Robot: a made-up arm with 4 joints.
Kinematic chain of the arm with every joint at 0, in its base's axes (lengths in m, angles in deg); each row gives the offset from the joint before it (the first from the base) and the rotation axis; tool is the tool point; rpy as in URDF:
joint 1: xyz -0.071 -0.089 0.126 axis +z
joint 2: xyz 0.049 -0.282 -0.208 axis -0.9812 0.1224 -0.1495
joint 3: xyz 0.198 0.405 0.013 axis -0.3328 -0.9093 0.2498
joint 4: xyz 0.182 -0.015 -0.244 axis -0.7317 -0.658 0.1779
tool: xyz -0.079 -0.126 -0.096 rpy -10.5 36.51 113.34
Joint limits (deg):
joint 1: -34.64..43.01
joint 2: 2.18..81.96
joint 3: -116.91..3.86
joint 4: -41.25..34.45
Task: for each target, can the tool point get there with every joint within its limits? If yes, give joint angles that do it. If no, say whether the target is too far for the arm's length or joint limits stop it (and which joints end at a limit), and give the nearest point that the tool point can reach.
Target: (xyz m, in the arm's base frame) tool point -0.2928 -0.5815 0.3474
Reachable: no: joint limits stop it (at a limit: joint 1, joint 2, joint 3) | nearest point -0.3136 -0.0039 -0.0884 | short by 0.724 m
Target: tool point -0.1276 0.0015 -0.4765
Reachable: yes | joints -10.09 46.08 -100.44 -13.34
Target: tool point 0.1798 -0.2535 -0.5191
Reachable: yes | joints -8.17 20.63 -7.59 -18.37
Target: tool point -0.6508 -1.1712 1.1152
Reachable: no: too far | nearest point -0.1407 -0.7749 -0.3447 | short by 1.596 m
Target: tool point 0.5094 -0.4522 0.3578
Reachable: no: joint limits stop it (at a limit: joint 2, joint 3, joint 4) | nearest point 0.5162 -0.4565 -0.3406 | short by 0.698 m
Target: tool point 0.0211 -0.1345 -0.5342
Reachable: yes | joints 25.99 26.28 -45.66 -6.78
